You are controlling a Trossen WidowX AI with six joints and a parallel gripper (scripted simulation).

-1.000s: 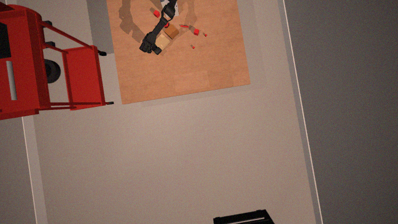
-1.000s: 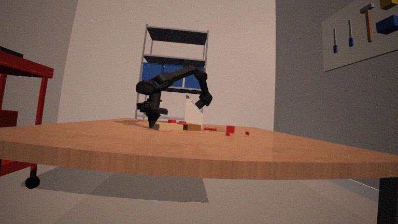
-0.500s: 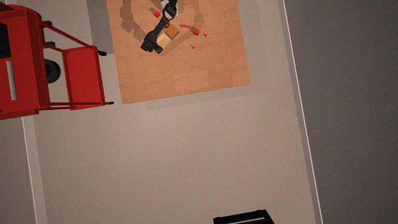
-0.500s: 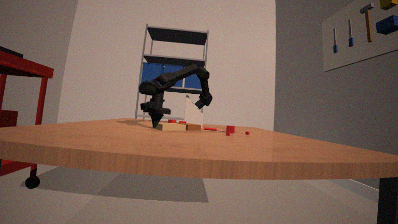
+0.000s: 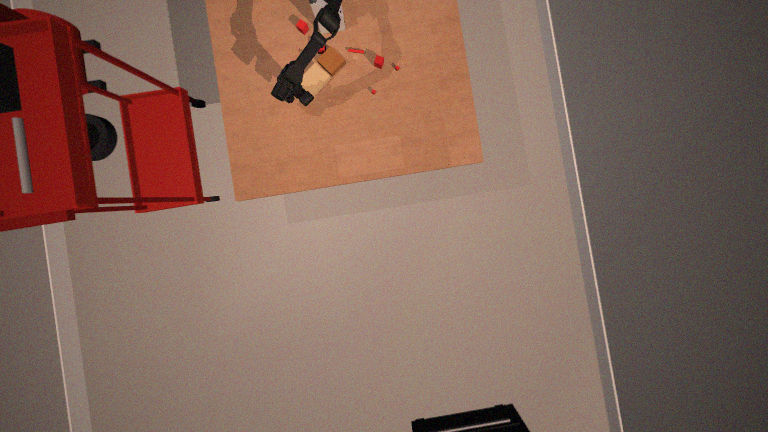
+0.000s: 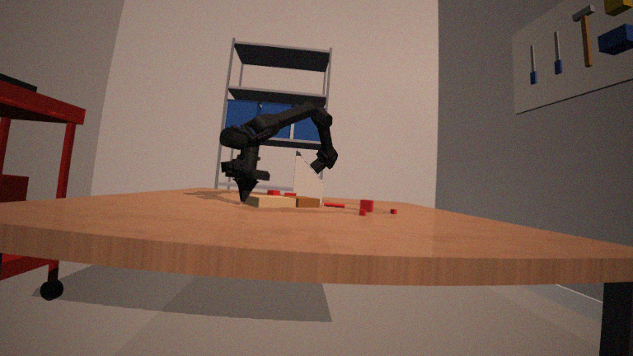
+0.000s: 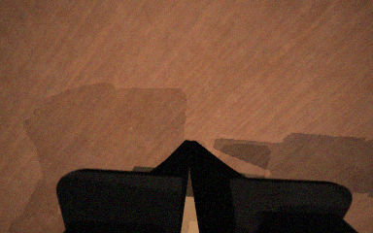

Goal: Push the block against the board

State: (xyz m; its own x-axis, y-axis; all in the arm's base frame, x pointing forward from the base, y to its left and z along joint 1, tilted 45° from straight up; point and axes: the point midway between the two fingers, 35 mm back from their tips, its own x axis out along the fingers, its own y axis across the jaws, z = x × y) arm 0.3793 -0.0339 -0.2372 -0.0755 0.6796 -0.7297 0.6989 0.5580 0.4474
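Now: the pale board 8 cm behind my gripper tip and 7 cm to the left of it. Round my gripper tip: square block 17 cm behind, 17 cm to the left; red rod 23 cm behind, 30 cm to the left, 1 cm below.
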